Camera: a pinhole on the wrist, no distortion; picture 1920 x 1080 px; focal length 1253.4 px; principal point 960.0 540.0 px. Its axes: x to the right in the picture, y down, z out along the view. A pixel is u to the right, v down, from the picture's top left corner.
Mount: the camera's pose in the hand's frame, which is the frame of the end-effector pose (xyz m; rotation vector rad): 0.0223 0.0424 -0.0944 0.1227 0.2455 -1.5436
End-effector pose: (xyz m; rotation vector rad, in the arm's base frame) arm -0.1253 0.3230 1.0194 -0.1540 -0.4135 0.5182
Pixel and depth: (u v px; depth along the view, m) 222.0 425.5 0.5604
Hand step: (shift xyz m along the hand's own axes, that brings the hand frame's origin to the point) 0.0130 0.2318 0.5298
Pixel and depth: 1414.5 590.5 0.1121
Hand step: 0.0361 -0.0230 0.0044
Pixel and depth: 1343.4 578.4 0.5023
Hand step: 0.0791 -0.2231 0.3555
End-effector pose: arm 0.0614 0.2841 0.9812 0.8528 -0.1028 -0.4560
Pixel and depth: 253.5 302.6 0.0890
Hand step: 0.0121 0.0701 0.0049
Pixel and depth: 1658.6 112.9 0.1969
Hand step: -0.0279 -0.1118 0.0759
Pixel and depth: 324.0 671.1 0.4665
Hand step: 0.1060 0.1657 0.4094
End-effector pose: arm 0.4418 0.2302 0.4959 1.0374 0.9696 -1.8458
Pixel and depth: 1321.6 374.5 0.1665
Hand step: 0.0141 -0.0435 0.0575
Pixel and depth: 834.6 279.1 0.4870
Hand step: -0.0403 -0.0260 0.3967
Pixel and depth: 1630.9 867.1 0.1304
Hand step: 0.0673 -0.0548 0.0132
